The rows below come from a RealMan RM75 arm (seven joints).
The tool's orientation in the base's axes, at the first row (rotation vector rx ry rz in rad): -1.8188, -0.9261, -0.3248
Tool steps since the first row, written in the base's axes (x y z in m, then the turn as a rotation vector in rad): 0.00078, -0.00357, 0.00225, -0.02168, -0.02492, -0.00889; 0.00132, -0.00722, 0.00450, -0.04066, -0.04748, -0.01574; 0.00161, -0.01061, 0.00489, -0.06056, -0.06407, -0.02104; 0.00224, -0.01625, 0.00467, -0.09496, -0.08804, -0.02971; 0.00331, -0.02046, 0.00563, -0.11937, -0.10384, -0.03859; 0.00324, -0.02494, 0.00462, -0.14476, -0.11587, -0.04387; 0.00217, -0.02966, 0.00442, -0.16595, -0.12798, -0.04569
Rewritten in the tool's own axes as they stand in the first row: 0.00028, -0.00031, -0.00427, -0.03084, -0.00518, -0.01385; 0.00037, -0.00077, -0.00857, -0.05762, -0.01022, -0.02705; -0.00071, -0.00021, -0.01177, -0.08143, -0.01802, -0.03550; -0.00292, 0.00140, -0.01674, -0.12020, -0.03268, -0.04620; -0.00350, 0.00228, -0.02107, -0.14881, -0.04148, -0.05153; -0.00614, 0.00371, -0.02454, -0.17425, -0.05407, -0.05495; -0.00907, 0.00392, -0.02840, -0.19485, -0.06594, -0.06076
